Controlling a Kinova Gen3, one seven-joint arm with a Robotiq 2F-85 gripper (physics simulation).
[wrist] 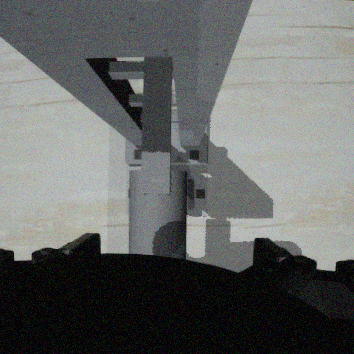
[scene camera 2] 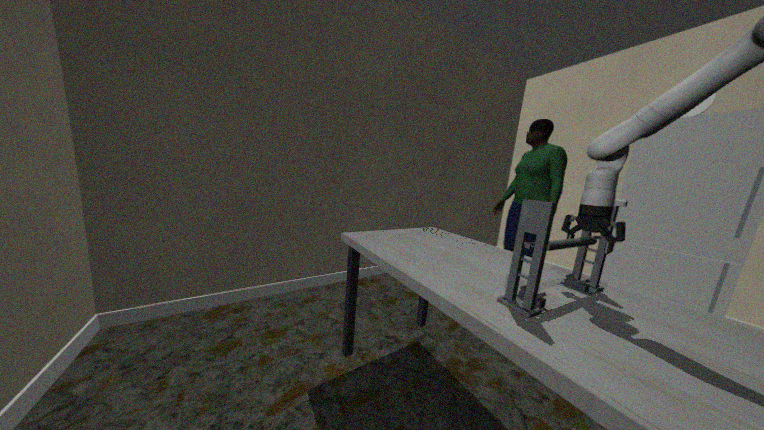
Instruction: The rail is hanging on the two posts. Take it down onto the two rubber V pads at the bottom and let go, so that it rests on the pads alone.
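Places are measured from the arm's base along level axes (x back, y up, z left), in metres.
Pixels of known places: gripper, fingertip midpoint: [wrist: 175,253] [scene camera 2: 587,249].
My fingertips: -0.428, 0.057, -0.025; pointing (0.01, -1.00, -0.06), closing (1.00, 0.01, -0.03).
Note:
Ahead of a thing's pixels: the offset from my fingertips to its middle, as dx, dy, dz. "pt": to the spot under its first point. Level surfaces: height alone.
The grey rail {-0.004, +0.024, +0.105} [scene camera 2: 570,244] [wrist: 150,215] is level between the near post {pt +0.006, +0.096, +0.319} [scene camera 2: 536,221] and the far post {-0.018, -0.002, -0.062} [scene camera 2: 580,261], well above the table. In the wrist view a slotted post [wrist: 150,30] stands beyond the rail's end, where a narrow square bar {pt -0.010, +0.037, -0.071} [wrist: 157,105] reaches into the slot. My gripper [scene camera 2: 593,241] [wrist: 175,253] is open, pointing down, above the rail near the far post. Its fingers stand on either side of the rail with space between, holding nothing. The posts' feet are on the table; the rubber V pads cannot be made out clearly.
The posts stand on the long pale table {dy -0.152} [scene camera 2: 427,261], with its near edge and a dark leg [scene camera 2: 350,301] in view. A person in a green top [scene camera 2: 541,170] stands behind the table, beyond the posts. Shadows of the arm and posts lie on the table top.

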